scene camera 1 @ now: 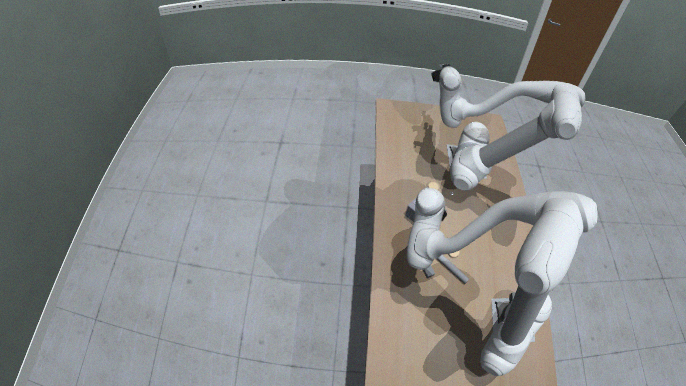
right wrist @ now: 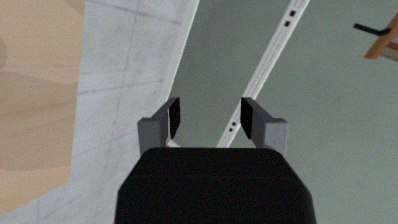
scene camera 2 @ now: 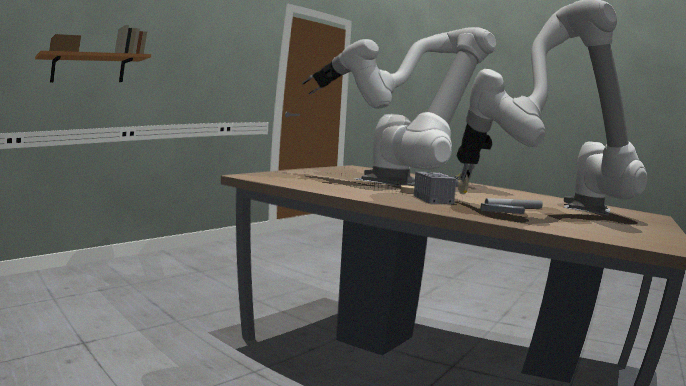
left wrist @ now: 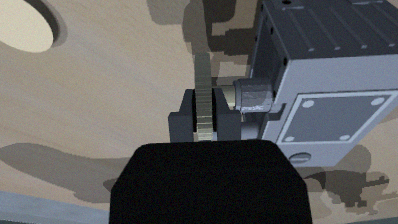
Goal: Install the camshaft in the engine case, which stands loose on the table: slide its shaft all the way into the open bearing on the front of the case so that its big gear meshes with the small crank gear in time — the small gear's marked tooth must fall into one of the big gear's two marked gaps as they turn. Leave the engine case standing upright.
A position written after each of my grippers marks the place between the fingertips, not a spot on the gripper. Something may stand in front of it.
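Left gripper [left wrist: 203, 101]. Right gripper [right wrist: 210, 110]. Engine case [scene camera 2: 434, 188], also [left wrist: 315, 87]. Camshaft [left wrist: 202, 68]. Engine case out of frame in the right wrist view. Camshaft out of frame in the right wrist view.
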